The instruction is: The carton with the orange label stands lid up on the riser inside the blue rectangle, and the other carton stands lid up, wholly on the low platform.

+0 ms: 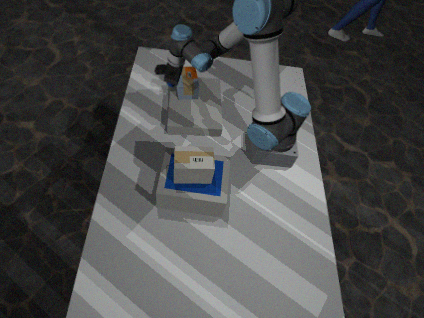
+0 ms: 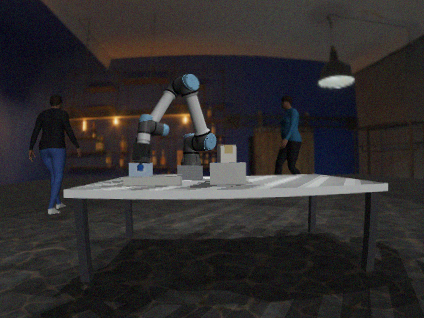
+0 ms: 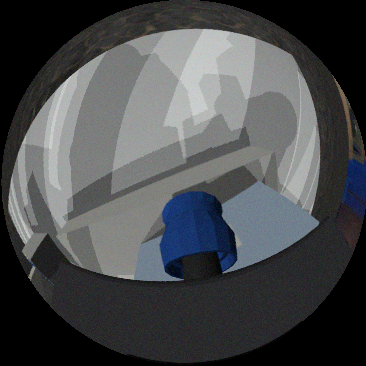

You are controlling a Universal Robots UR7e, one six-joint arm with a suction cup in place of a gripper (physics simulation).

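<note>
The carton with the orange label (image 1: pixel 188 88) (image 2: pixel 148 170) (image 3: pixel 273 221) is light blue and stands at the far end of the low platform (image 1: pixel 192 117) (image 2: pixel 157 180) (image 3: pixel 112 239), label on top. My suction cup (image 1: pixel 170 84) (image 2: pixel 140 168) (image 3: pixel 192 204) points straight down close beside the carton's left long side. It is below the carton's top and above the platform, and its mouth is on no surface that I can see. The other carton (image 1: pixel 194 171) (image 2: pixel 226 153), grey with a white barcode label, stands lid up on the riser (image 1: pixel 192 202) (image 2: pixel 227 173), inside the blue rectangle (image 1: pixel 195 188).
The arm's base block (image 1: pixel 270 154) (image 2: pixel 189 172) stands right of the platform and riser. The platform's left edge is just beside the cup. The long table (image 1: pixel 242 252) stretches on toward the near end. Two people (image 2: pixel 288 135) (image 2: pixel 57 151) walk behind the table.
</note>
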